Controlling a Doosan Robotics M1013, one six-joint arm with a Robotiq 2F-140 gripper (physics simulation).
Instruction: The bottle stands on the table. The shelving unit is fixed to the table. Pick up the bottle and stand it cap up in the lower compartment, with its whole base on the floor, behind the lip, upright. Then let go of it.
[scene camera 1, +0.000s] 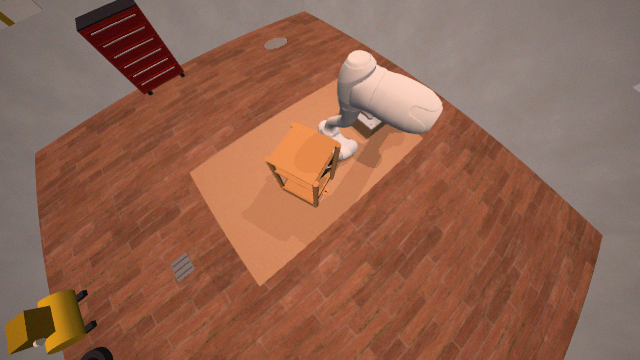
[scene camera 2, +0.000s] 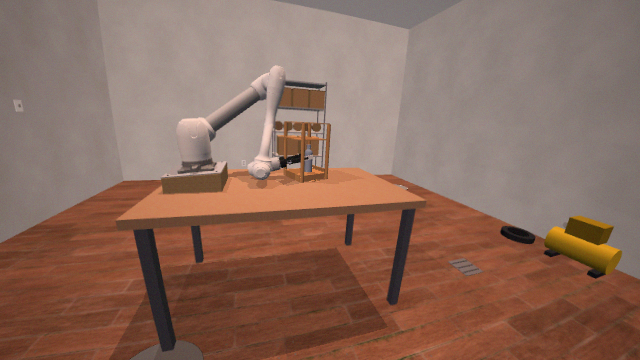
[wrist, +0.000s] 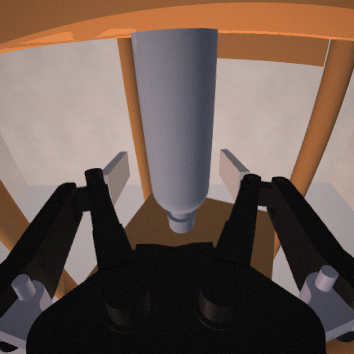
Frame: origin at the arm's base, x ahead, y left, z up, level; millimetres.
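Seen in the pictures: gripper, fingertip midpoint: (scene camera 2: 311, 155) (wrist: 173, 162); arm's base at its link origin: (scene camera 2: 198, 168).
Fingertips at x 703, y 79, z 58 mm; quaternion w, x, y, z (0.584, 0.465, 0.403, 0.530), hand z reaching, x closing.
Observation:
Offsets run from my fingertips to a thing's top centre. "spot": to the spot under its first point. Level surfaces: height alone.
The grey-blue bottle {dx -19, dy +8, dz +73 mm} (scene camera 2: 308, 165) (wrist: 175, 110) stands upright, cap up, in the lower compartment of the orange shelving unit {dx -35, dy +18, dz +223 mm} (scene camera 1: 300, 147) (scene camera 2: 327, 152) (wrist: 270, 21). The wrist view is inverted, so its cap points down in that picture. The lip hides its base in the wrist view, and the bottle does not show clearly in scene camera 1. My gripper (scene camera 2: 304, 159) (wrist: 173, 162) reaches in from the side. It is open, with a finger pad on each side of the bottle and a visible gap to both. The unit stands on the table {dz -158 mm} (scene camera 1: 225, 182) (scene camera 2: 240, 202).
Corner posts {dx +94, dy -60, dz +217 mm} (wrist: 131, 115) of the unit stand around the bottle and fingers, and a brown board {spot: dx +19, dy +32, dz +111 mm} (wrist: 200, 220) lies beyond the cap. The arm's base block (scene camera 1: 367, 129) (scene camera 2: 195, 182) stands on the table. A metal rack (scene camera 2: 325, 100) stands behind the table.

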